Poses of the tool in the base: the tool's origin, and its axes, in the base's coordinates. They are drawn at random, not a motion.
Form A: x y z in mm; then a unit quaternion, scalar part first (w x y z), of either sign.
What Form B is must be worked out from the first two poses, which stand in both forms.
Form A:
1: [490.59 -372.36 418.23 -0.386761 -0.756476 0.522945 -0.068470]
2: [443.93 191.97 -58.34 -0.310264 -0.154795 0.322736 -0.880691]
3: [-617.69 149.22 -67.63 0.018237 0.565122 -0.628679 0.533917]
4: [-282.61 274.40 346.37 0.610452 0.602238 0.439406 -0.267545]
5: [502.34 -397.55 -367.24 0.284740 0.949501 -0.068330 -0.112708]
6: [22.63 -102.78 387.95 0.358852 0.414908 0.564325 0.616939]
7: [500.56 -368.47 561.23 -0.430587 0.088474 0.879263 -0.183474]
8: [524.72 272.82 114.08 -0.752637 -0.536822 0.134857 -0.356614]
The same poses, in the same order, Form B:
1: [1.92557 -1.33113 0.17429 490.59 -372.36 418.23]
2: [0.40881 -0.85234 2.32589 443.93 191.97 -58.34]
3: [1.75506 -1.95245 1.65815 -617.69 149.22 -67.63]
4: [1.39017 1.01430 -0.61759 -282.61 274.40 346.37]
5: [2.53977 -0.18277 -0.30148 502.34 -397.55 -367.24]
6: [1.07018 1.45557 1.59128 22.63 -102.78 387.95]
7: [-0.22069 -2.19322 0.45766 500.56 -368.47 561.23]
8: [1.17197 -0.29442 0.77855 524.72 272.82 114.08]
